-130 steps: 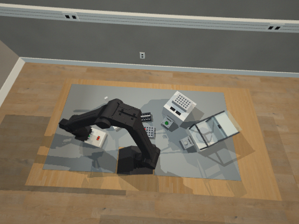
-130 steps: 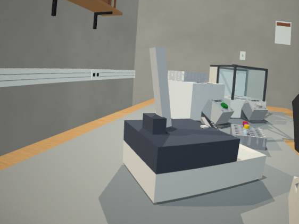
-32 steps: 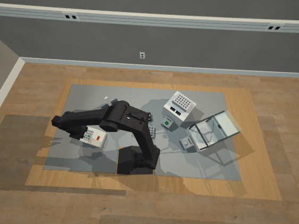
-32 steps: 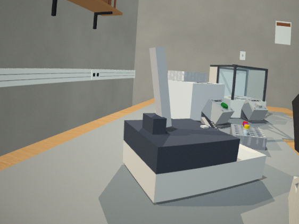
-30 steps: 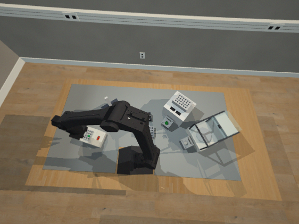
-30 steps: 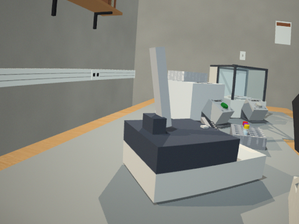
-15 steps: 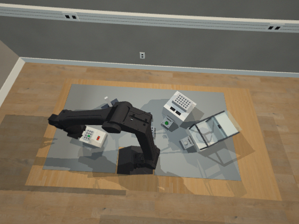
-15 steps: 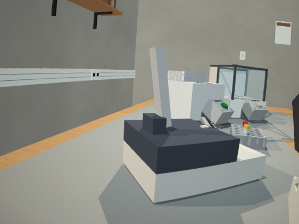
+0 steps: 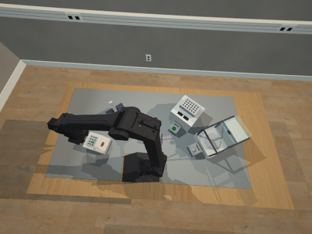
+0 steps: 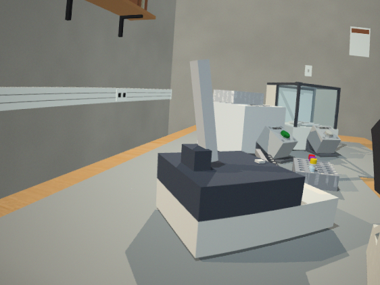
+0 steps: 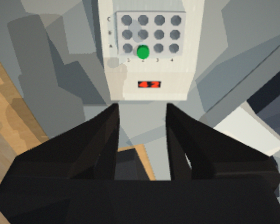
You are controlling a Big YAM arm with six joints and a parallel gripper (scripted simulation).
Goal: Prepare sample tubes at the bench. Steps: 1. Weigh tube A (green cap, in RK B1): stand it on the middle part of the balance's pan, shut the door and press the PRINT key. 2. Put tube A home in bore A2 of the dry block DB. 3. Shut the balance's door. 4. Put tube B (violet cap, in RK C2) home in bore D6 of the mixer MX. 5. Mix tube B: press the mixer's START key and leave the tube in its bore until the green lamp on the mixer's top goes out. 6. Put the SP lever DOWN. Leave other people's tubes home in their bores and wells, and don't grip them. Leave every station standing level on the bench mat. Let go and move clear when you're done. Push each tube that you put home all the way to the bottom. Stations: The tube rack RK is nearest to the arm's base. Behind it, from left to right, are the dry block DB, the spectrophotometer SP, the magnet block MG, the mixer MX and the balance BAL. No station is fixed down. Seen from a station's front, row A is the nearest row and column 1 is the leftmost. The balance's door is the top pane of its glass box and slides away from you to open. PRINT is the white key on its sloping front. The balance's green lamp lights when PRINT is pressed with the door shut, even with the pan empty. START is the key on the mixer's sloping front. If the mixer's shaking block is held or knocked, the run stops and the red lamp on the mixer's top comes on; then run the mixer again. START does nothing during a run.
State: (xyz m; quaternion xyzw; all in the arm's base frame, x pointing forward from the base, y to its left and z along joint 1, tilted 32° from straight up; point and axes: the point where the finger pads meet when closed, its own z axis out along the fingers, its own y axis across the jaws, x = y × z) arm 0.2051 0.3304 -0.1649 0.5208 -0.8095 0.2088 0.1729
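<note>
My gripper is now 50 mm past the balance door, 910 mm to the left of it and 10 mm below it. Round my hand: SP lever (220 mm ahead, 150 mm to the right, 60 mm below); dry block (20 mm to the right, 170 mm below); violet-capped tube B (20 mm ahead, 380 mm to the right, 170 mm below).
</note>
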